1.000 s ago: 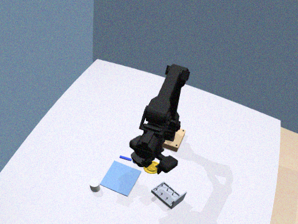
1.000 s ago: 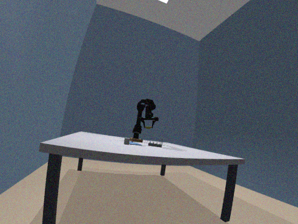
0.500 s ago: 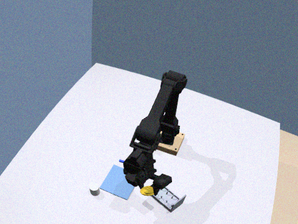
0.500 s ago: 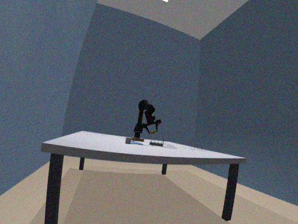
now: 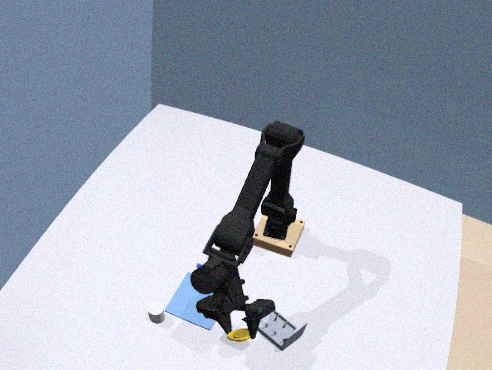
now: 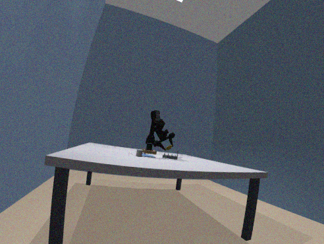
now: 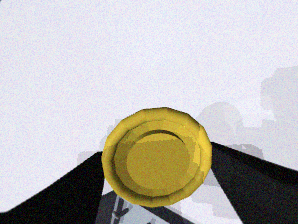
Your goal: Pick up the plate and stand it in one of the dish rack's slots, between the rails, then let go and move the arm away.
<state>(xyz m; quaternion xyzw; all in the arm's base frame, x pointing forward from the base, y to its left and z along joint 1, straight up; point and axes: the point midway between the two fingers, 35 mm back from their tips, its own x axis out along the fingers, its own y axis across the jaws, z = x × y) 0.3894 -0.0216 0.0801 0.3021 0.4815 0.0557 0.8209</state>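
Right now the grey dish rack is 90 mm behind my gripper tip, 70 mm to the left of it and 60 mm below it. Round my gripper tip: yellow plate: right at my gripper tip; white cup: 40 mm behind, 230 mm to the right, 60 mm below; blue mat: 130 mm behind, 140 mm to the right, 80 mm below.
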